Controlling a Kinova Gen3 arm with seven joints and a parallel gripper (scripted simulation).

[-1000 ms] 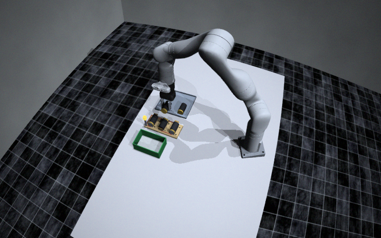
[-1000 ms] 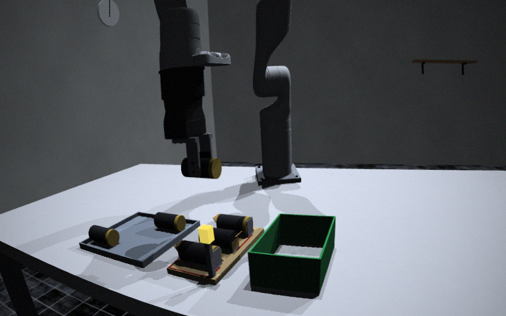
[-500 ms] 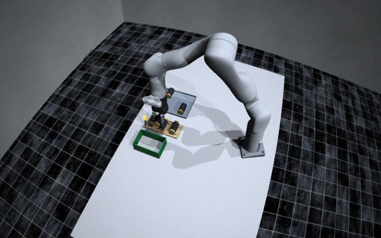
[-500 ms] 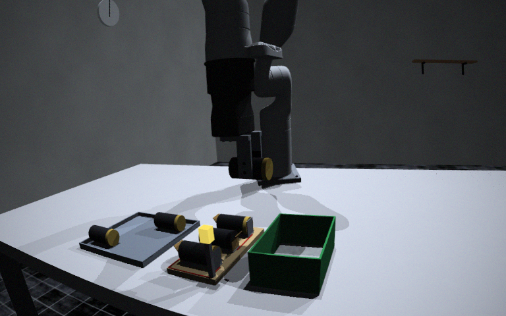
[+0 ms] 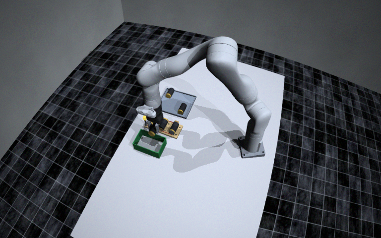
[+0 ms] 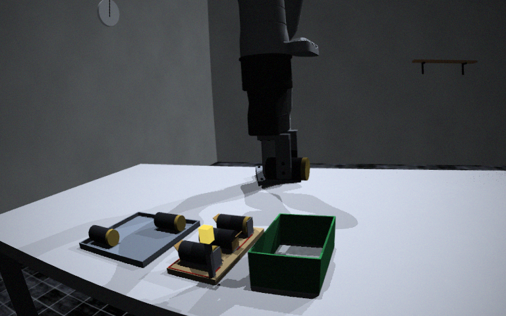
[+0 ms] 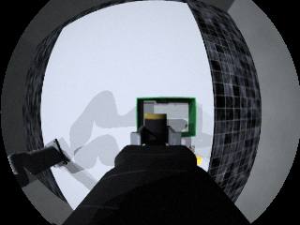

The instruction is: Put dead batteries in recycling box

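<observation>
Now: hand 140 mm above the green recycling box, 30 mm short of it and 20 mm to the right of it. Also, from my hand: grey tray 310 mm to the right, 160 mm below, 20 mm ahead.
</observation>
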